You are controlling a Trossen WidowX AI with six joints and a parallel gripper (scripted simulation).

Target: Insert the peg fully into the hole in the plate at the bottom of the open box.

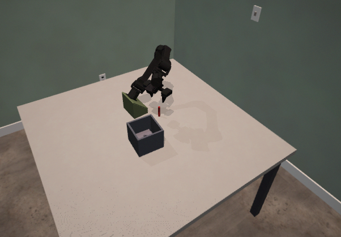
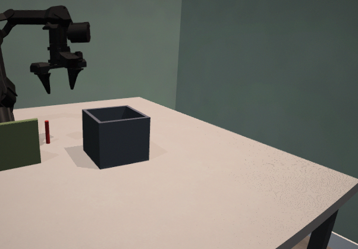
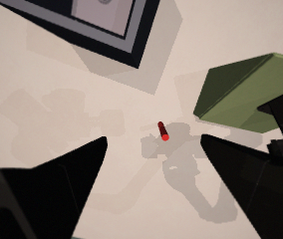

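Right now my hand is 40 mm past the red peg, 40 mm to the right of it and 180 mm above it. From my hand the other things lie so: pale grey plate (130 mm ahead, 160 mm to the right, 170 mm below).
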